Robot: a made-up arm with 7 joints. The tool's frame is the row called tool. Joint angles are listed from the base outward.
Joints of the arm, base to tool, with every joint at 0 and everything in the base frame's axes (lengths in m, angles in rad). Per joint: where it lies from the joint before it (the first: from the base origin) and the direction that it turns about. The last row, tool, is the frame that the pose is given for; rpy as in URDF.
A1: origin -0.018 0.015 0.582 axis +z
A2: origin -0.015 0 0.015 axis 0 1 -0.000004
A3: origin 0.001 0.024 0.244 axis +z
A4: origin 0.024 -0.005 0.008 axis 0 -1 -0.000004
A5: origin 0.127 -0.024 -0.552 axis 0 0.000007 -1
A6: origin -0.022 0.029 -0.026 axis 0 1 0.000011
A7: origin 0.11 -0.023 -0.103 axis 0 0.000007 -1
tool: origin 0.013 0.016 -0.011 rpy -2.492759 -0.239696 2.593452
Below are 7 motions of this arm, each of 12 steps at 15 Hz.
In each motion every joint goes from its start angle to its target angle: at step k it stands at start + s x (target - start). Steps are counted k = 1, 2, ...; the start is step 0. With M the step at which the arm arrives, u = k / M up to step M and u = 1 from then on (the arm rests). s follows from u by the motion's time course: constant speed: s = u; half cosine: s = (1 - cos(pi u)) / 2; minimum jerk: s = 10 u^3 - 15 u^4 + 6 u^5.
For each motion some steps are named. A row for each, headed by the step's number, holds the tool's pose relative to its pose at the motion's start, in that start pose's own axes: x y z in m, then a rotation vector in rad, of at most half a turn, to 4 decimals.
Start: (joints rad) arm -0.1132 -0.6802 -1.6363 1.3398 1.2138 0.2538 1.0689
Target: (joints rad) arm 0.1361 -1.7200 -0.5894 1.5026 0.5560 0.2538 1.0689
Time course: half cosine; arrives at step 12
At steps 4, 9, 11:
4: 0.0578 -0.0800 0.1399 0.3131 0.1581 -0.0366
9: 0.3711 -0.2163 0.0738 0.6854 0.7986 -0.3321
11: 0.4223 -0.2069 -0.0149 0.6690 0.9594 -0.4149

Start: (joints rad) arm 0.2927 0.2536 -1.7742 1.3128 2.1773 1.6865 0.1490
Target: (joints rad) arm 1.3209 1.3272 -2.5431 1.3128 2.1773 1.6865 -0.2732
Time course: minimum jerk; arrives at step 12
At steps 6, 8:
6: 0.0984 0.0964 0.3252 0.6007 -0.2801 -0.2908
8: 0.2813 0.0828 0.5550 0.9035 -0.3603 -0.6903

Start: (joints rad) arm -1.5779 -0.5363 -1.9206 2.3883 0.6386 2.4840 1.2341
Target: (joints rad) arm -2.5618 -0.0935 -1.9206 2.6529 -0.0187 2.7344 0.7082
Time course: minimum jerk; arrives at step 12
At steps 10, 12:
10: 0.1170 -0.3483 0.2682 -0.7103 -0.1046 0.9609
12: 0.1244 -0.3507 0.2804 -0.7281 -0.0913 0.9998

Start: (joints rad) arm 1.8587 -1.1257 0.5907 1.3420 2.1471 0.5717 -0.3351
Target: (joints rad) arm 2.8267 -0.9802 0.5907 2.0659 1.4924 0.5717 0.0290
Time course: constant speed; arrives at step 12
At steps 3, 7, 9, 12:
3: 0.1619 0.1133 -0.0548 -0.0901 0.2178 -0.1746
7: 0.3390 0.2051 -0.2418 -0.2695 0.4580 -0.3890
9: 0.3923 0.2203 -0.3706 -0.3840 0.5584 -0.4798
12: 0.4120 0.2029 -0.5825 -0.5842 0.6879 -0.5848

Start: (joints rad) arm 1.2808 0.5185 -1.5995 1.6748 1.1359 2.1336 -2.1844
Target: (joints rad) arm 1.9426 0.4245 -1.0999 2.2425 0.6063 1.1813 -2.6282
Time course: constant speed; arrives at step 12
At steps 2, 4, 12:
2: -0.1224 0.0136 0.0224 0.1119 -0.0166 -0.2640
4: -0.2469 0.0503 0.0283 0.2417 -0.0747 -0.5307
12: -0.6293 0.3904 -0.1560 0.9406 -0.7006 -1.4103

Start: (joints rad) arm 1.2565 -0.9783 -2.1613 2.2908 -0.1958 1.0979 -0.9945
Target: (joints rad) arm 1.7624 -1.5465 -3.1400 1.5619 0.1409 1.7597 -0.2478
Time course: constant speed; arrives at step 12
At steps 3, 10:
3: 0.1145 0.1899 0.2447 -0.2171 0.5655 -0.1241
10: 0.7018 0.4753 0.4653 -0.2383 2.0333 -0.3851

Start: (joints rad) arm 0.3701 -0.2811 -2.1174 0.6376 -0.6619 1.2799 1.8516
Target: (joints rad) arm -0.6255 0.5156 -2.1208 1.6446 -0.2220 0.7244 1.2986
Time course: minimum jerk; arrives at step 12
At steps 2, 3, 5, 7, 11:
2: -0.0244 0.0039 -0.0354 -0.0338 0.0580 0.0114
3: -0.0777 0.0059 -0.1001 -0.1051 0.1620 0.0359
5: -0.3117 -0.0532 -0.2862 -0.4178 0.4407 0.1582
7: -0.5872 -0.2743 -0.4125 -0.8786 0.5390 0.3903
11: -0.6903 -0.6071 -0.4790 -1.3314 0.2744 0.6980

